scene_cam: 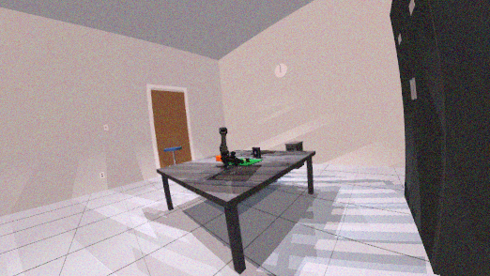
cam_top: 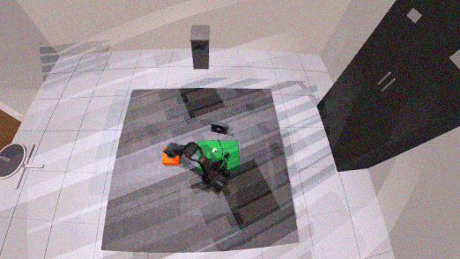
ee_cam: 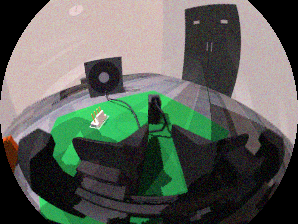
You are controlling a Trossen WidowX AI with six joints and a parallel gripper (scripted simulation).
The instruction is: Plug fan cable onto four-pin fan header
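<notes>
Right now my gripper tip is 4 cm to the right of the fan plug and 1 cm short of it. Round my gripper tip: green board 4 cm to the left, 4 cm below, 4 cm behind; white fan header 7 cm to the left, 7 cm behind, 1 cm below; black square fan 23 cm to the left, 6 cm behind, 4 cm above.
</notes>
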